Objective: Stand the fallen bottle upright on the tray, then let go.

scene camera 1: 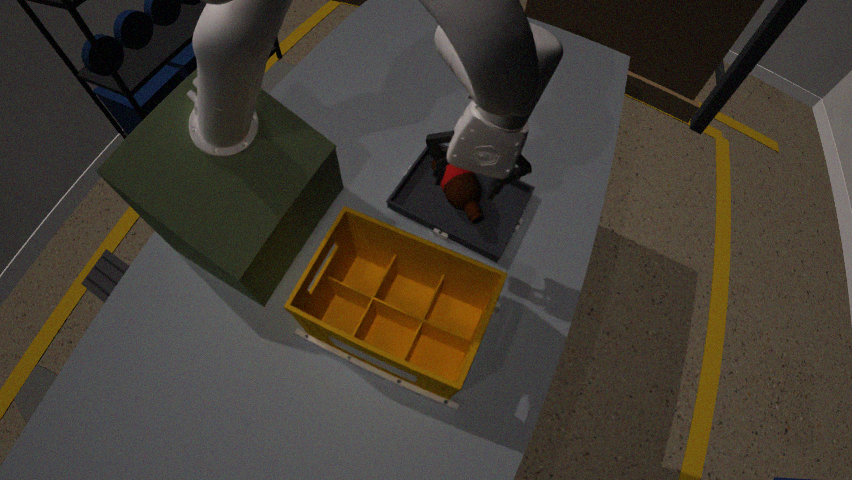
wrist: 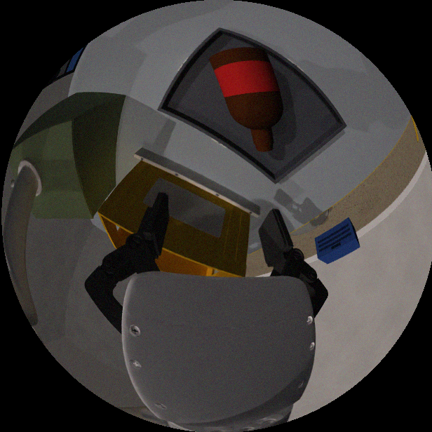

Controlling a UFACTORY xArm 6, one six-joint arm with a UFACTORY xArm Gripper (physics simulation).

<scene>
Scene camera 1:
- brown bottle: 461, 187
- white strip: 320, 344
</scene>
